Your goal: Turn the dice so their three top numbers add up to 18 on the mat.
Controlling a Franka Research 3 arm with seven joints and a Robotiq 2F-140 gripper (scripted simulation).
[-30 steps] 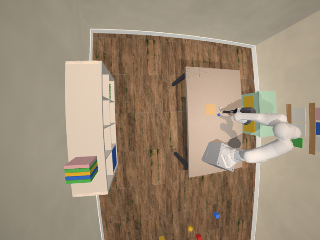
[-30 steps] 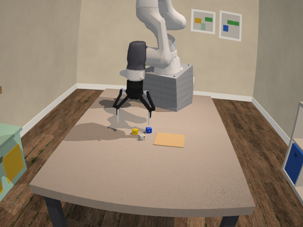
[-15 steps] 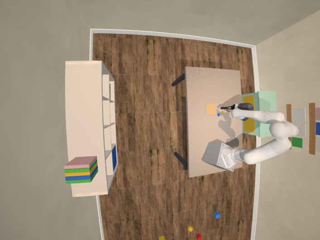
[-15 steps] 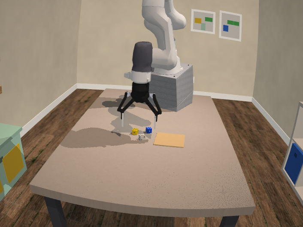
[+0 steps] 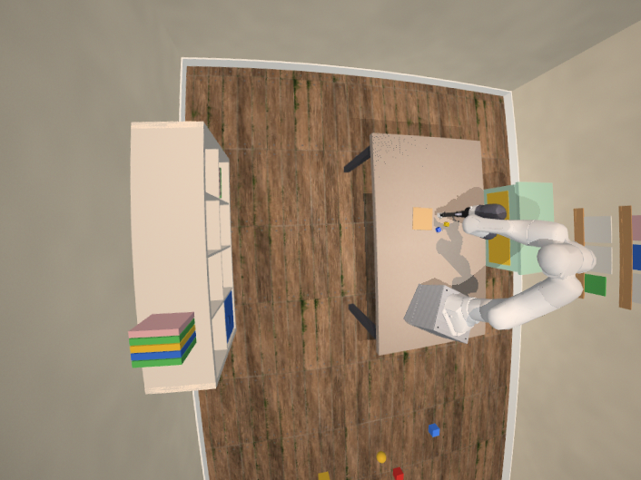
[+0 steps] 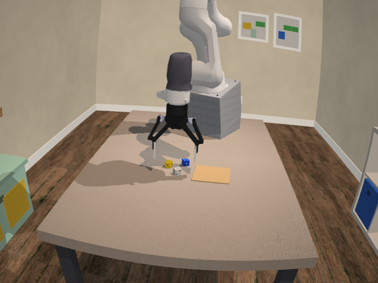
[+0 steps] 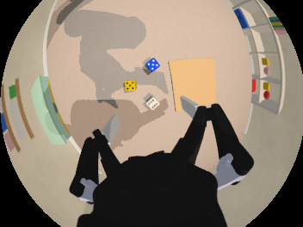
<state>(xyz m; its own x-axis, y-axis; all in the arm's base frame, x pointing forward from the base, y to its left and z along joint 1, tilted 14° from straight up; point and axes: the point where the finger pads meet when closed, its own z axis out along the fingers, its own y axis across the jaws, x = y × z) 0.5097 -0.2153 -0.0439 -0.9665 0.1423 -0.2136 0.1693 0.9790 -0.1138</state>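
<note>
My gripper is now 6 cm above the white die and 1 cm to the right of it. The rest, counted from my hand: blue die: 8 cm behind, 6 cm below, 5 cm to the left; then yellow die: 6 cm below, 6 cm behind, 2 cm to the right; then mat: 14 cm to the left, 7 cm below, 1 cm ahead.
</note>
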